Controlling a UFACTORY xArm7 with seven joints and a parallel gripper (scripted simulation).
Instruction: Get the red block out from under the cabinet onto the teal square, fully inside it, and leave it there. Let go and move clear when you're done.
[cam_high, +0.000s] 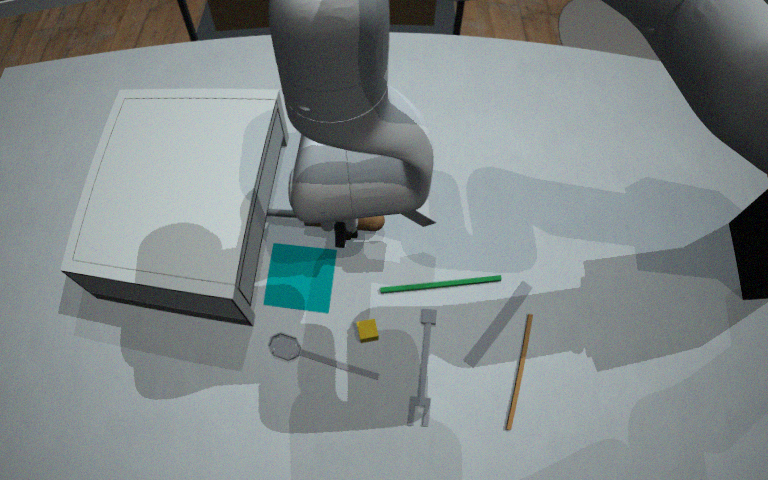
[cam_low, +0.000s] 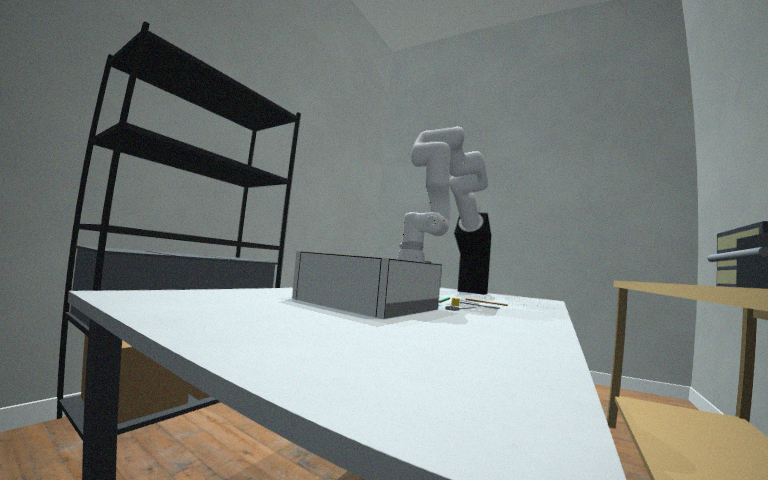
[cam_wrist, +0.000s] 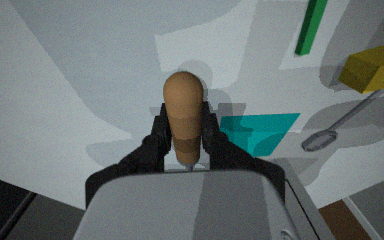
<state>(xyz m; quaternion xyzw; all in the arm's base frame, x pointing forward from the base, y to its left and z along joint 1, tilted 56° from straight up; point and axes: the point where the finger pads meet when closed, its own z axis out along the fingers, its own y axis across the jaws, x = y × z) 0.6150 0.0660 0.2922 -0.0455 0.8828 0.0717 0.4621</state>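
Now: hand 26 cm past the grey flat bar, 7 cm to the right of it and 2 cm above it. From my hand the other things lie so: green stick (16 cm behind, 4 cm to the left, 2 cm below); teal square (10 cm to the left, 4 cm ahead, 2 cm below); yellow cube (14 cm to the left, 8 cm behind, 1 cm below).
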